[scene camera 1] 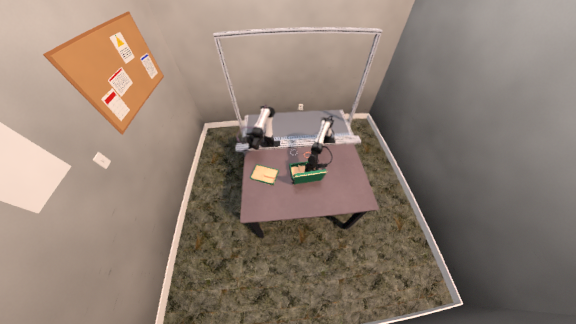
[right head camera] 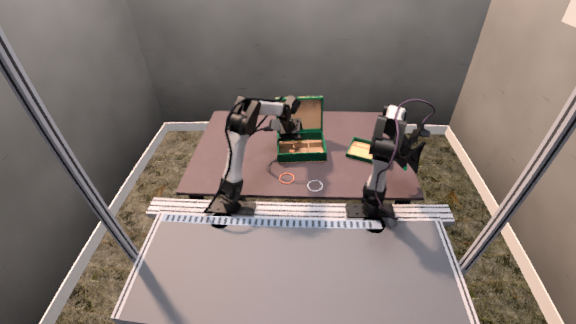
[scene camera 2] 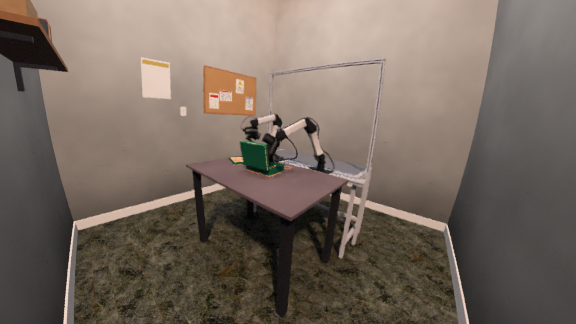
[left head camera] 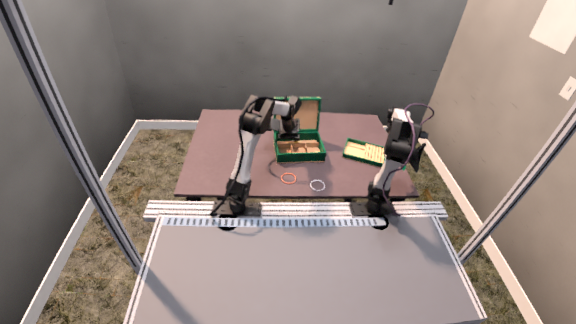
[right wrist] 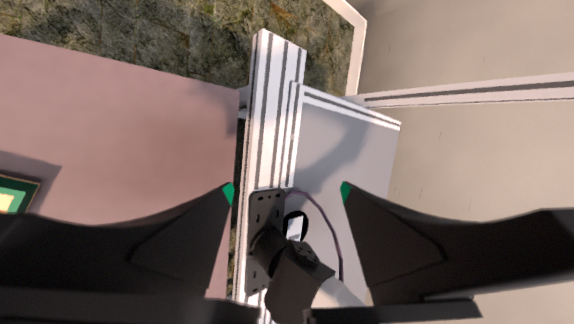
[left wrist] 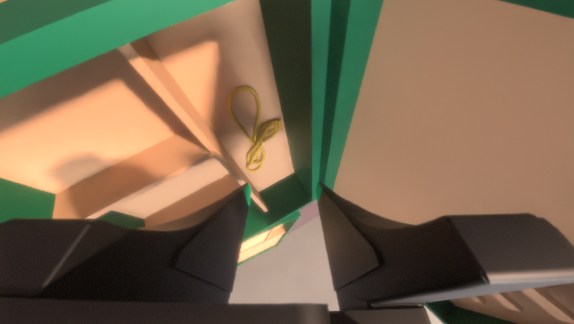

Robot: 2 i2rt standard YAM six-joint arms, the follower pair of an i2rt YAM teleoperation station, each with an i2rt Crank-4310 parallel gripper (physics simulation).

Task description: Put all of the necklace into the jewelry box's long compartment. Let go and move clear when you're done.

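Frame: origin at the left arm's base, x right, y ahead, z up, level; metres.
Seen in the pictures: left gripper, fingertip midpoint: (right head camera: 301,135) (left head camera: 298,135) (left wrist: 283,185); right gripper, fingertip midpoint: (right head camera: 411,171) (scene camera 2: 256,142) (left head camera: 410,170) (right wrist: 286,184); left arm's base at its link origin: (scene camera 1: 325,141) (right head camera: 232,208) (scene camera 2: 320,170) (left head camera: 237,209); right arm's base at its link origin: (scene camera 1: 270,144) (right head camera: 369,211) (left head camera: 372,209) (right wrist: 263,241).
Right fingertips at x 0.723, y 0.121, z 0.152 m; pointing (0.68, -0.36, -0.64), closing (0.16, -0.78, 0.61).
Note:
Offsets run from my right fingertips to a thing's middle. Level surfaces: height alone.
The yellow necklace (left wrist: 256,135) lies bunched, with one loop, on the floor of the long compartment beside the box's lid side, in the left wrist view. The green jewelry box (left head camera: 300,157) (right head camera: 302,157) (scene camera 1: 309,178) (scene camera 2: 256,156) stands open on the table with its lid upright. My left gripper (left wrist: 283,185) is open and empty, above the box near the lid; the necklace is clear of its fingertips. My right gripper (right wrist: 286,184) is open and empty, held high at the right side of the table, away from the box.
A green tray {dy +0.276, dx -0.115, dz -0.129 m} (left head camera: 352,155) (right head camera: 354,157) (scene camera 1: 264,182) with a light, divided inside lies right of the box in the head views. An orange ring {dy +0.065, dx -0.513, dz -0.140 m} (left head camera: 288,183) (right head camera: 286,183) and a white ring {dy +0.029, dx -0.383, dz -0.140 m} (left head camera: 317,190) (right head camera: 315,191) lie in front of the box on the table {dz -0.142 m} (left head camera: 210,175).

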